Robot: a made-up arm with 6 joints.
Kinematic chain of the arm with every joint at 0, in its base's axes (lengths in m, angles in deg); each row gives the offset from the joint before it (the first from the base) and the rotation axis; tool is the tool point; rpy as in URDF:
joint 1: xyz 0 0 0.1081 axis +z
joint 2: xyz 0 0 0 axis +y
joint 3: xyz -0.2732 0 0.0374 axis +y
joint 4: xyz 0.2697 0 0.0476 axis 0.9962 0 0.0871
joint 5: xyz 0 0 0 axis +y
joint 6: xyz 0.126 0 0.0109 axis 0.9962 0 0.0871
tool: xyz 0 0 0 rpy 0 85 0
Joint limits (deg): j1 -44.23..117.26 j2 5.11..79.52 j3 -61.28..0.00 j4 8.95..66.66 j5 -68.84..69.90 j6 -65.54..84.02
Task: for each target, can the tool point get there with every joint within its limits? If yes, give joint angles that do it. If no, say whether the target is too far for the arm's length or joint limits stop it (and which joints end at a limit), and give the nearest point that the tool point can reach.
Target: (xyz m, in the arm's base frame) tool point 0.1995 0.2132 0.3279
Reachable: yes | joints 42.02 61.55 -53.52 30.91 22.47 32.78
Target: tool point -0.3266 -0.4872 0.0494
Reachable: no: joint limits stop it (at a limit: joint 1, joint 2, joint 3, joint 4, joint 5) | nearest point 0.0249 -0.1753 0.0954 | short by 0.472 m
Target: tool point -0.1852 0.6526 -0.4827
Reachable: no: too far | nearest point -0.0646 0.2278 0.0706 | short by 0.708 m
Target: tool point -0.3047 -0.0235 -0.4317
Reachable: no: joint limits stop it (at a limit: joint 1, joint 2, joint 3, joint 4) | nearest point -0.0909 0.0533 0.0139 | short by 0.500 m
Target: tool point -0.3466 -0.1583 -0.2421
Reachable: no: joint limits stop it (at a limit: joint 1, joint 2, joint 3, joint 4) | nearest point -0.1105 0.0184 0.0394 | short by 0.408 m
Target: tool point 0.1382 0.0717 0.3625
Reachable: yes | joints 42.48 30.63 -22.08 26.31 -46.15 5.69
